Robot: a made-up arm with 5 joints. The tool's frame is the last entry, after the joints.
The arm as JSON. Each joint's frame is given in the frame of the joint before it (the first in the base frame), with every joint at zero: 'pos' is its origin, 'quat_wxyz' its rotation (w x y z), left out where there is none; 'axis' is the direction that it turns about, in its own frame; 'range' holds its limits. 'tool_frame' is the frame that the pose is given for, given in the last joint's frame.
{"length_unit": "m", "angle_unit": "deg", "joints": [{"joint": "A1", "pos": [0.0, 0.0, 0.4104], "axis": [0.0, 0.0, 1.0], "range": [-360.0, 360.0]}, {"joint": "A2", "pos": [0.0, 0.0, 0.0], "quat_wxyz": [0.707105, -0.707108, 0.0, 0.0], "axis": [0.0, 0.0, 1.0], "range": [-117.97, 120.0]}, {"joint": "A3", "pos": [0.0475, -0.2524, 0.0], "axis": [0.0, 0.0, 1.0], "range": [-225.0, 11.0]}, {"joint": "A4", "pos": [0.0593, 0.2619, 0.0], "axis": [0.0, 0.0, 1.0], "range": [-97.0, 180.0]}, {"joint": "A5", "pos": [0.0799, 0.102, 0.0], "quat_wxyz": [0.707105, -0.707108, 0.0, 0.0], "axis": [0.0, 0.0, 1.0], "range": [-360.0, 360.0]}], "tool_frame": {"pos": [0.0, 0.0, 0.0]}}
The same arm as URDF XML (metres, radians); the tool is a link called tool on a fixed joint. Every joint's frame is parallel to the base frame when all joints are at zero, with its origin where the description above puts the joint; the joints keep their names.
<robot name="arm">
  <joint name="A1" type="revolute">
    <parent link="base"/>
    <child link="link1"/>
    <origin xyz="0.0000 0.0000 0.4104"/>
    <axis xyz="0 0 1"/>
    <limit lower="-6.2832" upper="6.2832"/>
  </joint>
  <joint name="A2" type="revolute">
    <parent link="link1"/>
    <child link="link2"/>
    <origin xyz="0.0000 0.0000 0.0000"/>
    <axis xyz="0 1 0"/>
    <limit lower="-2.0590" upper="2.0944"/>
  </joint>
  <joint name="A3" type="revolute">
    <parent link="link2"/>
    <child link="link3"/>
    <origin xyz="0.0475 0.0000 0.2524"/>
    <axis xyz="0 1 0"/>
    <limit lower="-3.9270" upper="0.1920"/>
  </joint>
  <joint name="A4" type="revolute">
    <parent link="link3"/>
    <child link="link4"/>
    <origin xyz="0.0593 0.0000 -0.2619"/>
    <axis xyz="0 1 0"/>
    <limit lower="-1.6930" upper="3.1416"/>
  </joint>
  <joint name="A5" type="revolute">
    <parent link="link4"/>
    <child link="link5"/>
    <origin xyz="0.0799 0.0000 -0.1020"/>
    <axis xyz="0 0 -1"/>
    <limit lower="-6.2832" upper="6.2832"/>
  </joint>
  <joint name="tool_fixed" type="fixed">
    <parent link="link5"/>
    <child link="tool"/>
    <origin xyz="0.0000 0.0000 0.0000" rpy="3.1416 0.0000 0.0000"/>
  </joint>
  <link name="base"/>
  <link name="link1"/>
  <link name="link2"/>
  <link name="link3"/>
  <link name="link4"/>
  <link name="link5"/>
  <link name="tool"/>
</robot>

